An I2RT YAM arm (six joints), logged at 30 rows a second.
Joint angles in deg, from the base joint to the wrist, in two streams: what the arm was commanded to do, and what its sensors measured. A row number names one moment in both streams.
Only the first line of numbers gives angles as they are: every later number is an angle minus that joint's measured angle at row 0.
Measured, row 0:
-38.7 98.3 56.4 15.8 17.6 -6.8
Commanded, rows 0 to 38:
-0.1 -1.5 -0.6 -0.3 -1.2 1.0
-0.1 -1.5 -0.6 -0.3 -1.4 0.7
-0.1 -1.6 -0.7 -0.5 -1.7 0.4
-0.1 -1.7 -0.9 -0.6 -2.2 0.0
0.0 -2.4 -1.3 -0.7 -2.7 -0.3
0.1 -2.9 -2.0 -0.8 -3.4 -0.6
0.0 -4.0 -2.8 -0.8 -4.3 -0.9
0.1 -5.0 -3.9 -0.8 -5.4 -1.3
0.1 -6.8 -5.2 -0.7 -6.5 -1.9
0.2 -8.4 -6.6 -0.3 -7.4 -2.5
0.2 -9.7 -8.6 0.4 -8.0 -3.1
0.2 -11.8 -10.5 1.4 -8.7 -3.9
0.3 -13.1 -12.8 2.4 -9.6 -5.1
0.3 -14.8 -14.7 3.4 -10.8 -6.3
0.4 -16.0 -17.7 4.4 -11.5 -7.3
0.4 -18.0 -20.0 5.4 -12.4 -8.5
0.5 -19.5 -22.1 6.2 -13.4 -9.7
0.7 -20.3 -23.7 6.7 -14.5 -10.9
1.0 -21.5 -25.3 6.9 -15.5 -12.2
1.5 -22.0 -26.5 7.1 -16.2 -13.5
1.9 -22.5 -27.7 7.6 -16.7 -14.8
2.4 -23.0 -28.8 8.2 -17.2 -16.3
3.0 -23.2 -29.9 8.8 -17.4 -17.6
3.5 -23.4 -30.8 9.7 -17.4 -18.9
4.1 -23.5 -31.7 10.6 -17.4 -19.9
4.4 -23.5 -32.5 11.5 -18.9 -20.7
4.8 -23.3 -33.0 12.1 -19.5 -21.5
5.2 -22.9 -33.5 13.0 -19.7 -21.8
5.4 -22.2 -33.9 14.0 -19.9 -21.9
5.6 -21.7 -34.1 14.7 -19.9 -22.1
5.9 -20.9 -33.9 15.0 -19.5 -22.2
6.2 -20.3 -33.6 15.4 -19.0 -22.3
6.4 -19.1 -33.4 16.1 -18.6 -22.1
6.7 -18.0 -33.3 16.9 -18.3 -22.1
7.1 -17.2 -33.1 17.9 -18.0 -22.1
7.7 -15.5 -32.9 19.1 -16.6 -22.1
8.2 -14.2 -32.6 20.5 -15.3 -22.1
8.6 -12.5 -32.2 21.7 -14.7 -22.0
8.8 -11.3 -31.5 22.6 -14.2 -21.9
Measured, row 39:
7.3 -15.8 -33.3 16.8 -17.0 -21.4
